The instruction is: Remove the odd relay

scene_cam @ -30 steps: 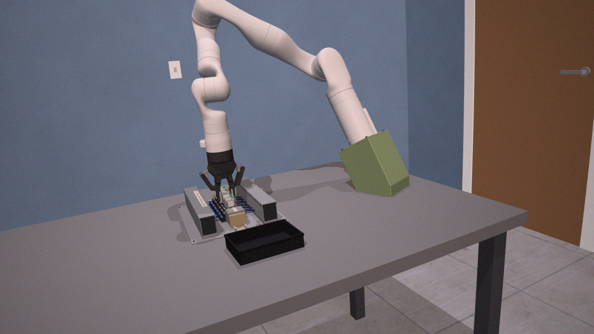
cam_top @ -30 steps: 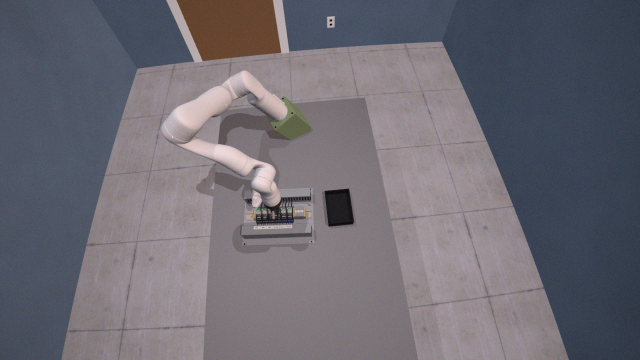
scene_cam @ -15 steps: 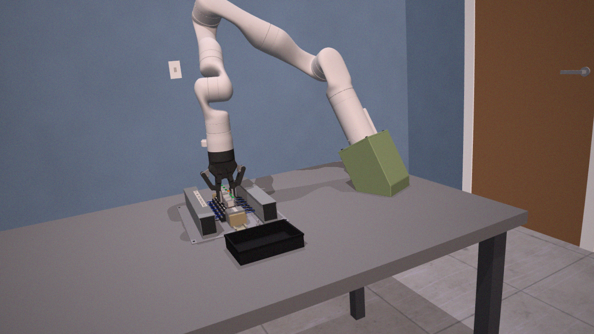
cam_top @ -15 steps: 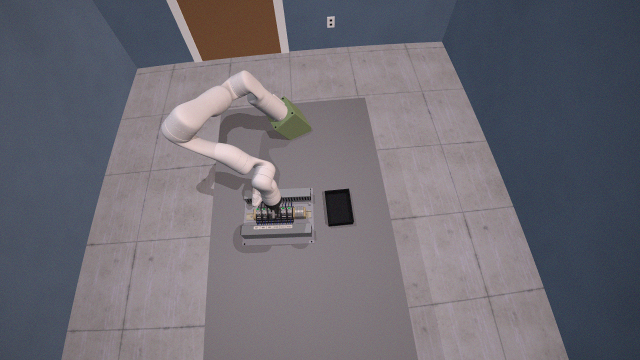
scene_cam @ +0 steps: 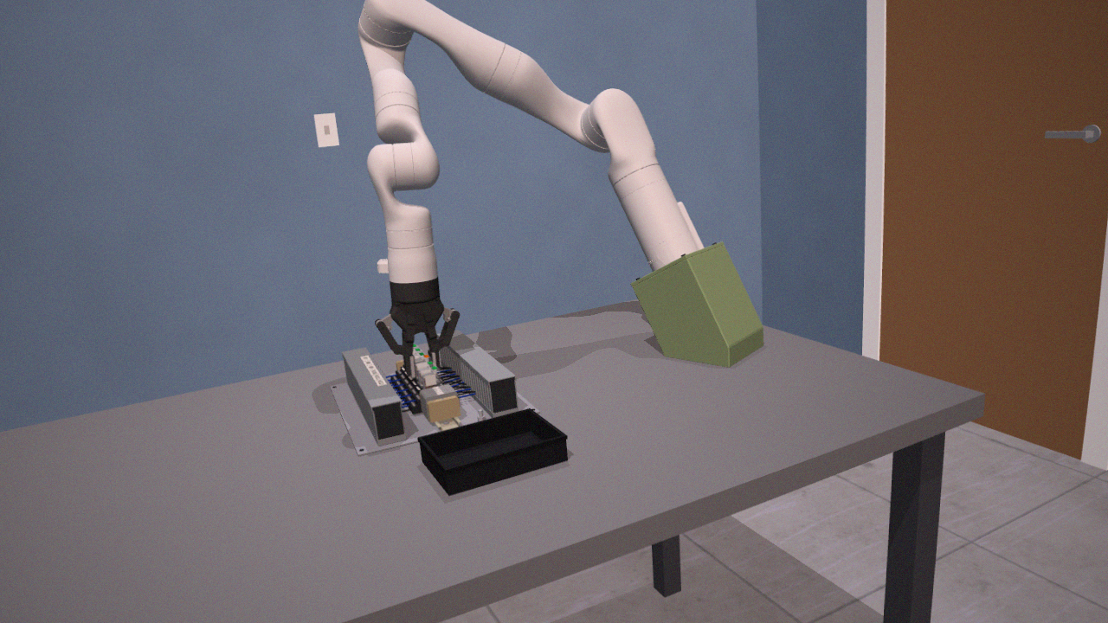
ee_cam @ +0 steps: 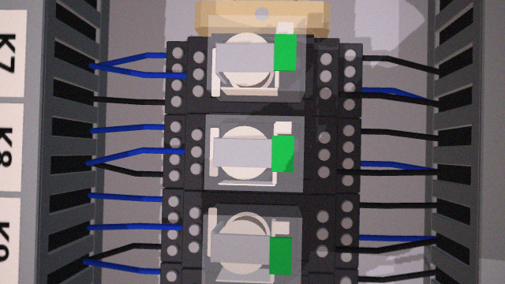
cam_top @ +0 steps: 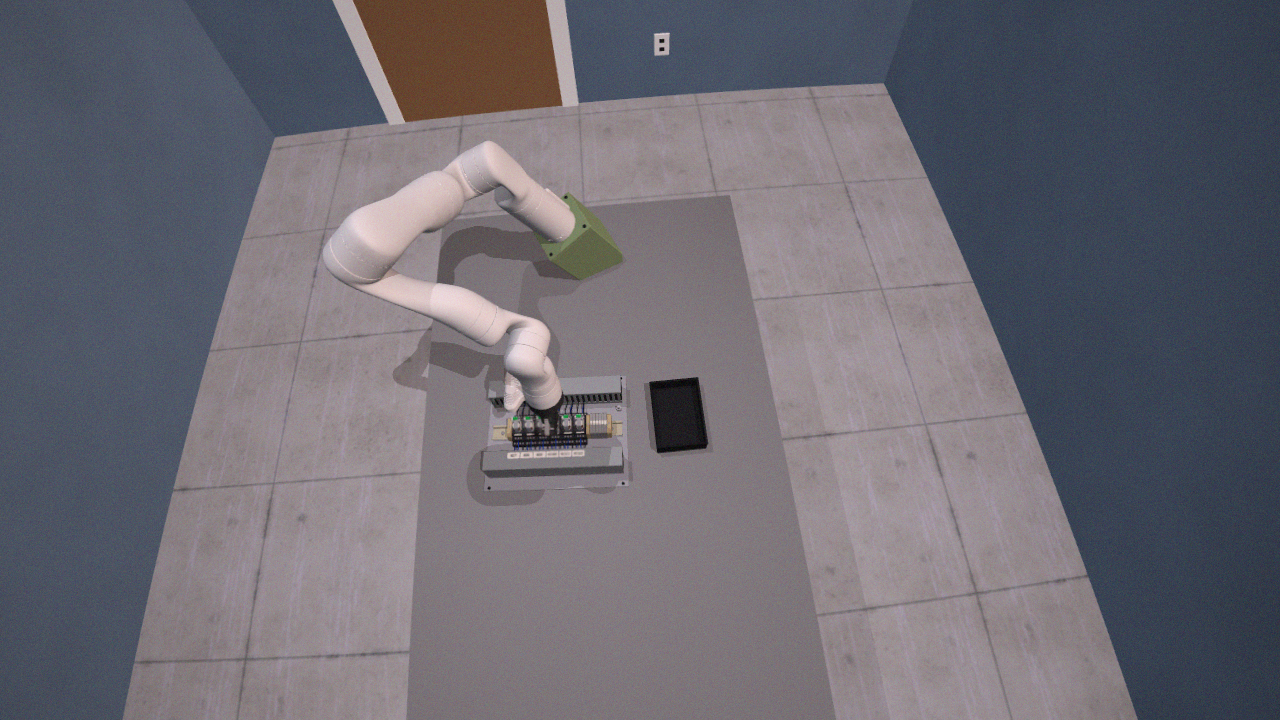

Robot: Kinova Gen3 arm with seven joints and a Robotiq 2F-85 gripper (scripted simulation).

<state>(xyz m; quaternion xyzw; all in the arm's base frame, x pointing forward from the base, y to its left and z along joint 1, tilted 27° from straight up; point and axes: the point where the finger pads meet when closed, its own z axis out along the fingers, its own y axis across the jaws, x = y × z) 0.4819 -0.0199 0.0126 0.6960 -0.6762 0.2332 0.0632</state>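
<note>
Right now the relay is 10 mm below my hand. The rest, counted from my hand: black parts tray: 280 mm to the left, 40 mm below, 10 mm behind; relay panel: 30 mm below.
</note>
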